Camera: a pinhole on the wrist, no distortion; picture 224 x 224 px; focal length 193.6 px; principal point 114.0 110.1 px. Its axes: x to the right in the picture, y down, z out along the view. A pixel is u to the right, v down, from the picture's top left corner.
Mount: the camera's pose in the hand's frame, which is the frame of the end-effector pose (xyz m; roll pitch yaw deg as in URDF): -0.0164 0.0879 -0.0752 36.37 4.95 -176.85
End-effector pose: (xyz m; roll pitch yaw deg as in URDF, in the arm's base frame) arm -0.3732 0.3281 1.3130 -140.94 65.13 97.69
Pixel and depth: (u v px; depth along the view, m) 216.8 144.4 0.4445
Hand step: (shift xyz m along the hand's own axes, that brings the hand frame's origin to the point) -0.2970 0.2729 0.3075
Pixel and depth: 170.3 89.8 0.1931
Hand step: -0.0918 0.2148 0.0629
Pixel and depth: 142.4 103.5 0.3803
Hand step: -0.1106 0.3190 0.2174
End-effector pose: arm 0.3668 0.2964 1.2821 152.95 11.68 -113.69
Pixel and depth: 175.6 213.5 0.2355
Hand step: -0.1158 0.1209 0.1816
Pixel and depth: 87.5 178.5 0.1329
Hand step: -0.0122 0.1292 0.0607
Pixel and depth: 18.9 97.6 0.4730
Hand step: 0.1667 0.4035 0.3062
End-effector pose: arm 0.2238 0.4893 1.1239 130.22 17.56 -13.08
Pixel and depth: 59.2 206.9 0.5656
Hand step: 0.0833 0.2012 0.5594
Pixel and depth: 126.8 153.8 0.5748
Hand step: -0.1137 0.3193 0.4593
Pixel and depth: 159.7 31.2 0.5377
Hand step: -0.1960 0.5741 0.2157
